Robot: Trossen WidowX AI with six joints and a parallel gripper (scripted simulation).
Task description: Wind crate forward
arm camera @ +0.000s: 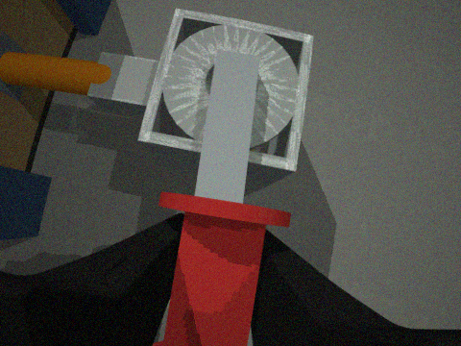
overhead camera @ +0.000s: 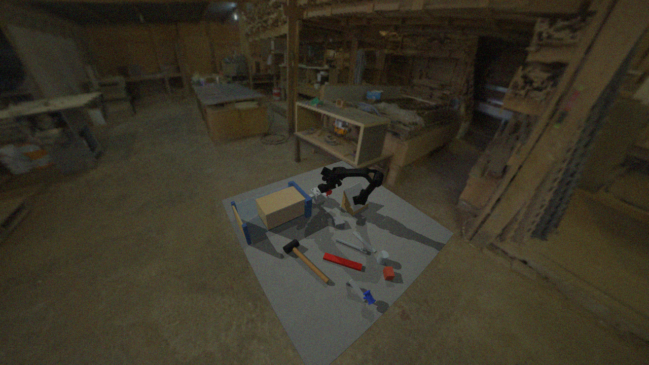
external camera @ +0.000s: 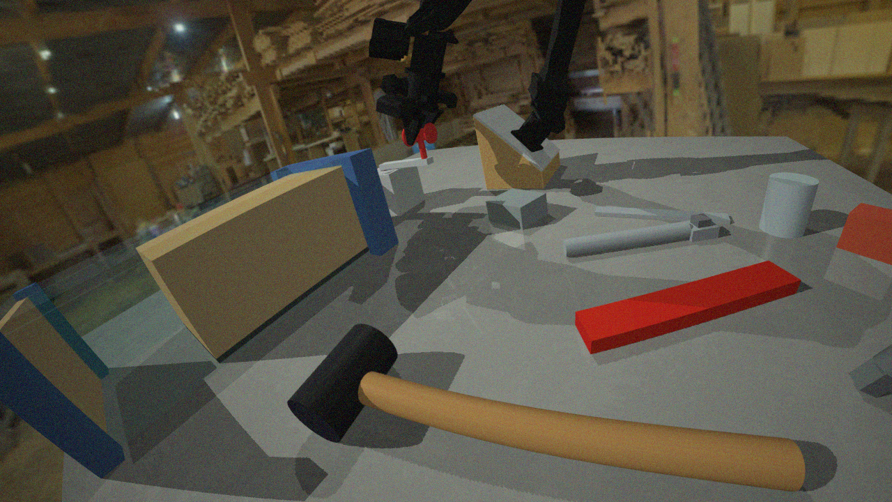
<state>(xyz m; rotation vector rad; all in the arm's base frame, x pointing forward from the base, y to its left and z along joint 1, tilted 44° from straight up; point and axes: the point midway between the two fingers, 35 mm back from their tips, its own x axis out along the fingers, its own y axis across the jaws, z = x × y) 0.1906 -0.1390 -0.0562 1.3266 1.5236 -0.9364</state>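
My gripper tip is now 2 cm to the left of the winch handle with red knob and 3 cm above it. The rest, counted from my gripper tip: grey block (3 cm ahead, 22 cm to the left, 12 cm below); winch (9 cm to the right, 10 cm below); flat grey strip (3 cm behind, 44 cm to the left, 13 cm below).
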